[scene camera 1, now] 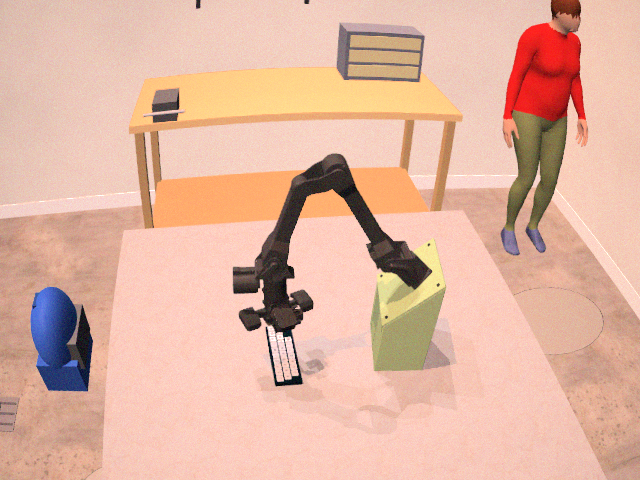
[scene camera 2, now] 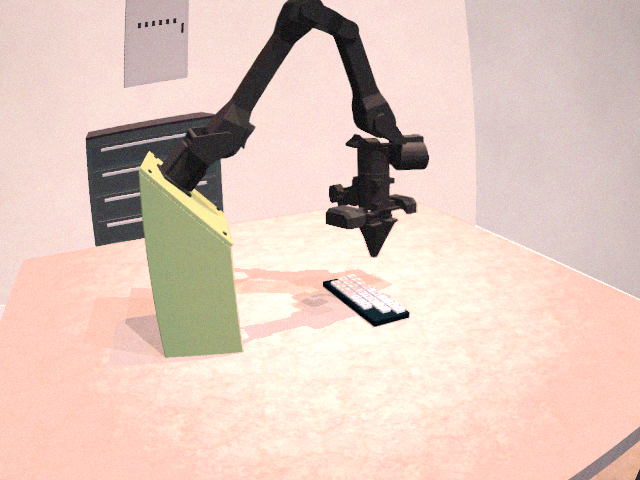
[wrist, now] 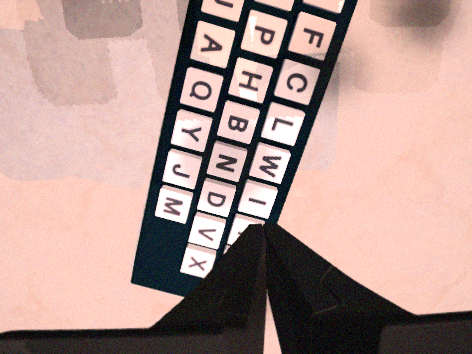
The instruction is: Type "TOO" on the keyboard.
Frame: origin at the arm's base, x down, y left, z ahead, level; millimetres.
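Seen in the pictures: gripper, fingertip midpoint: (scene camera 1: 277,331) (scene camera 2: 373,257) (wrist: 262,236); arm's base, link origin: (scene camera 1: 418,275) (scene camera 2: 172,180).
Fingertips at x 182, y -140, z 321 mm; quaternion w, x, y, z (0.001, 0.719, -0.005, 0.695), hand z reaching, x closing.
Pixels of each thing's middle, then the offset from my fingertips to it. Level surfaces: height alone.
- keyboard, body centre: (wrist: 235,129) (scene camera 2: 364,297) (scene camera 1: 283,353) dx +80, dy +15, dz -10 mm
- X key, body centre: (wrist: 198,261) dx +75, dy -59, dz -36 mm
- I key, body centre: (wrist: 257,199) dx +75, dy -22, dz -1 mm
- I, body centre: (wrist: 246,232) dx +75, dy -41, dz -8 mm
- pale table, surface height: dx +89 mm
The keyboard (scene camera 1: 284,360) (scene camera 2: 368,297) (wrist: 159,252) is a dark teal board with white lettered keys, lying flat on the table. My gripper (scene camera 2: 374,254) (wrist: 262,236) is shut and empty, pointing down, with a gap between its tips and the keyboard. In the wrist view the tips appear at the board's right edge, near the X key (wrist: 198,261) and the I key (wrist: 257,200). The key just below I (wrist: 242,227) is partly covered by the left fingertip, and its letter is mostly hidden. The O key does not show in the wrist view.
The arm is mounted on a tall green slanted stand (scene camera 1: 404,330) (scene camera 2: 193,279) on the pale table (scene camera 1: 206,423) (scene camera 2: 361,403). Behind is a wooden workbench (scene camera 1: 258,95). A person in red (scene camera 1: 550,72) stands beyond the table, and a blue object (scene camera 1: 54,330) is at the left.
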